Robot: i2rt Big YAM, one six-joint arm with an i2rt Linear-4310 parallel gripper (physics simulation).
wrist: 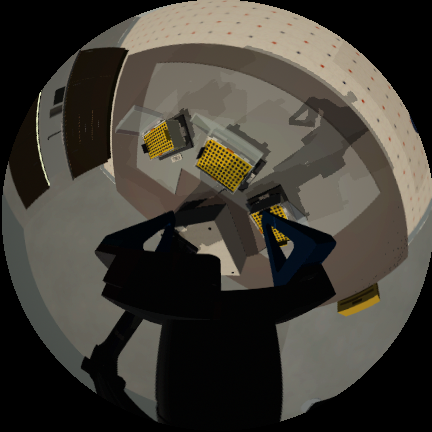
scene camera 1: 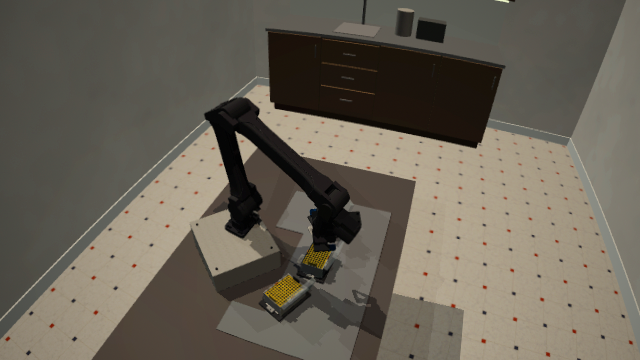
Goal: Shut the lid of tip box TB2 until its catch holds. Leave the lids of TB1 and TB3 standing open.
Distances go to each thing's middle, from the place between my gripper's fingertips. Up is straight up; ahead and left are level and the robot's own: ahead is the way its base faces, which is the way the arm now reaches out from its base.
Scene:
I see the tip rack [wrist: 229, 169] 30 mm behind my hand, 60 mm to the left of it and 160 mm below it.

